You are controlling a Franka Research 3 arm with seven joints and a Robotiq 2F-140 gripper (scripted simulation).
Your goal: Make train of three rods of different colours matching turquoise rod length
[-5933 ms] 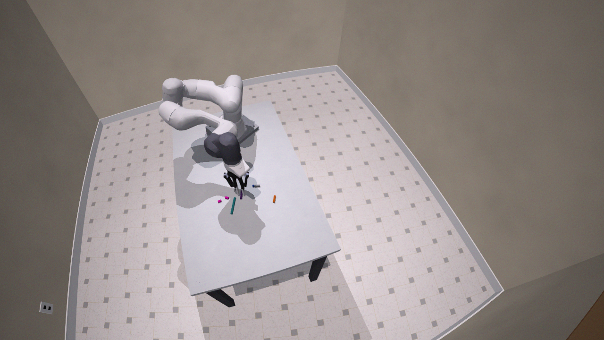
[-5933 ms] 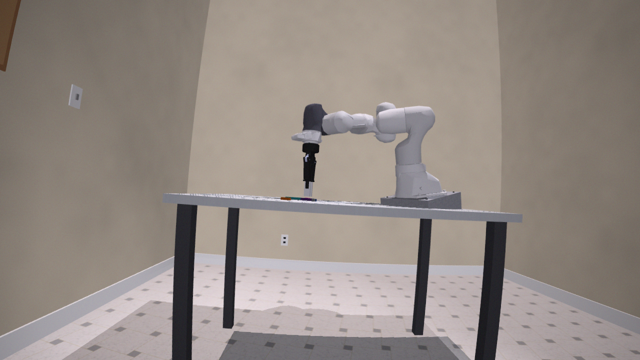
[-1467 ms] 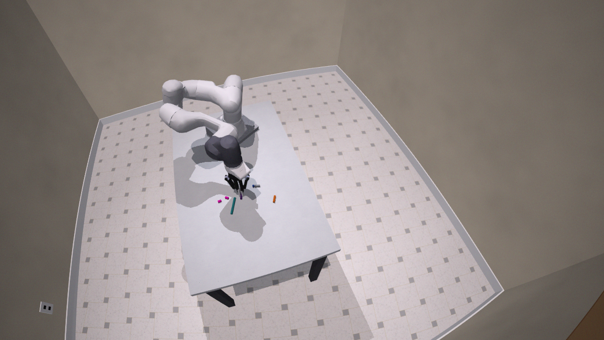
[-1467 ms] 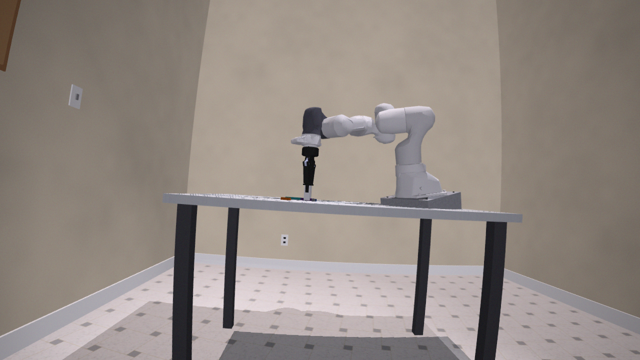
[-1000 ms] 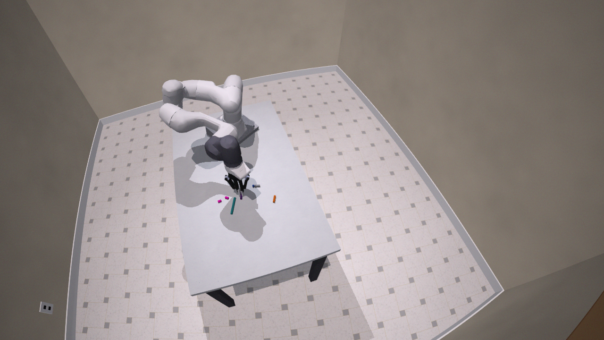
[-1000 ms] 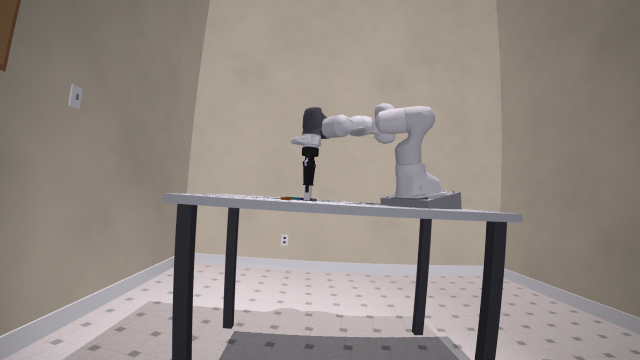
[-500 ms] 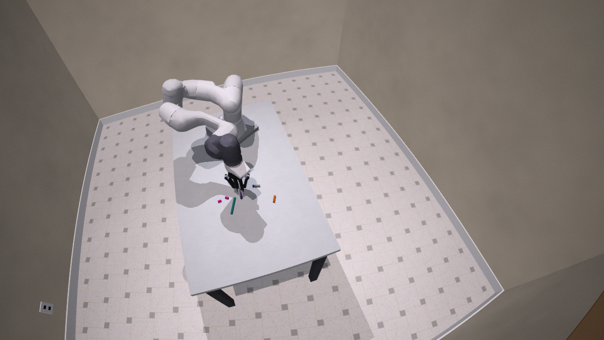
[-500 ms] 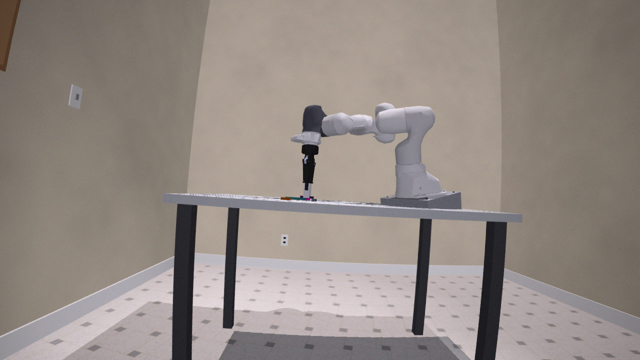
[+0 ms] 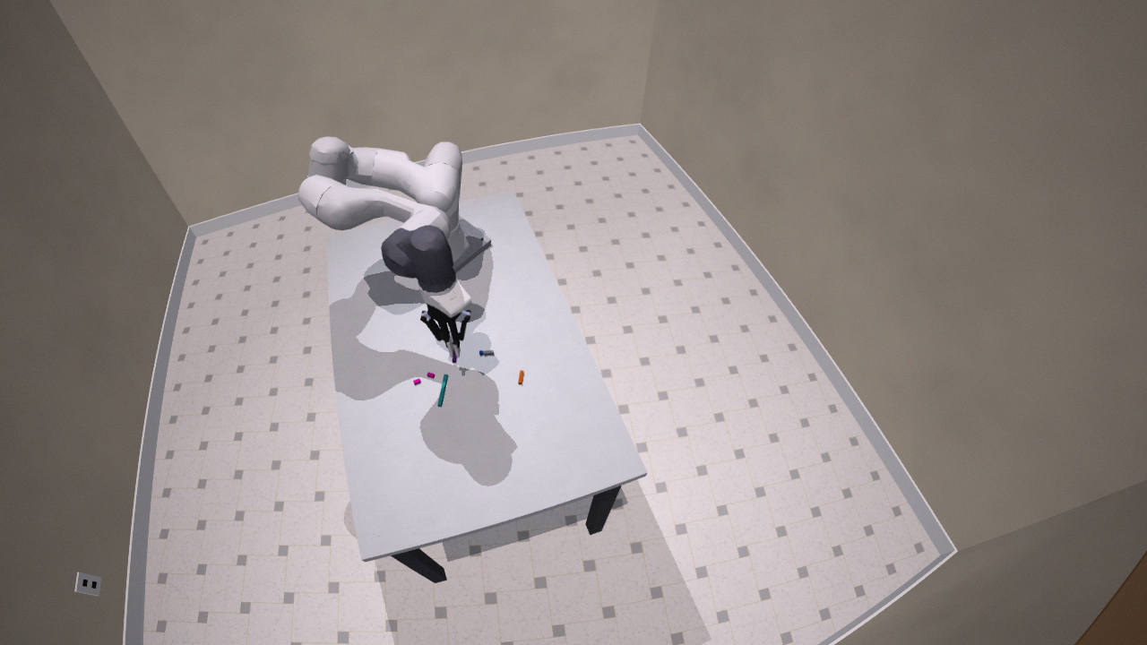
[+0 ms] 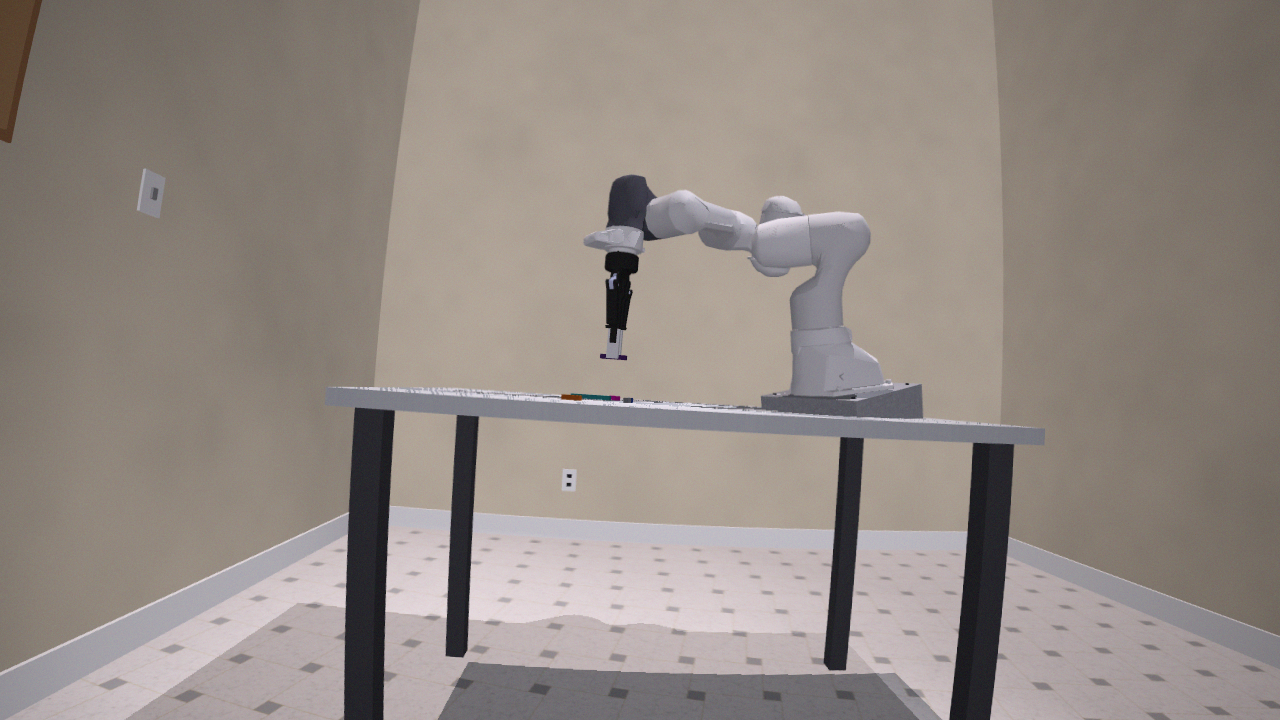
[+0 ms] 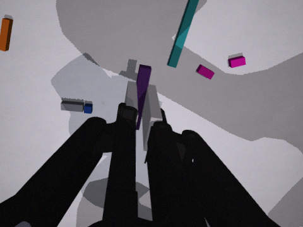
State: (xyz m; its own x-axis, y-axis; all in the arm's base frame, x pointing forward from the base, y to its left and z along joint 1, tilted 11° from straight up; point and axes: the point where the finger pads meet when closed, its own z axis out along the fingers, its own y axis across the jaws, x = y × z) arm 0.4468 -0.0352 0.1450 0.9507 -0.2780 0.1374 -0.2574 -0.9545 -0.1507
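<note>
Right now the grey rod is 120 mm below my hand, 90 mm to the left of it and 40 mm behind it. From my hand the other things lie so: turquoise rod (120 mm below, 60 mm to the right, 50 mm ahead); then purple rod (30 mm below); then blue rod (120 mm below, 70 mm to the left, 40 mm behind).
</note>
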